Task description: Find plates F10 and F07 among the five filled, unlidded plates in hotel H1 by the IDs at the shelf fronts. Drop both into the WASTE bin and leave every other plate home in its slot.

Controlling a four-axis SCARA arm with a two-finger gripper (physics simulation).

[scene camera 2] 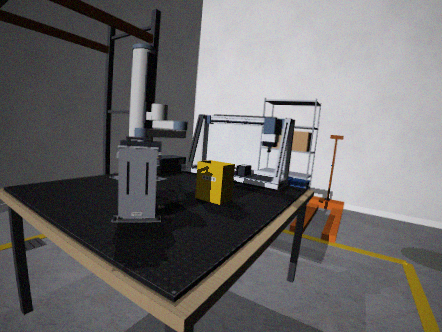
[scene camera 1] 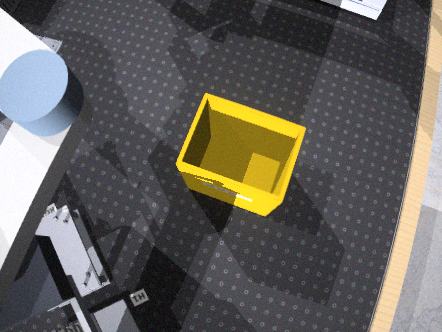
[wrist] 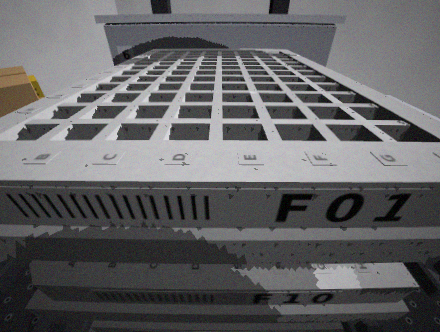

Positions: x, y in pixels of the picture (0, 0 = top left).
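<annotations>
There's a grey tower (wrist: 313, 41) here, and it's 0.15 m from the lens.
</annotations>
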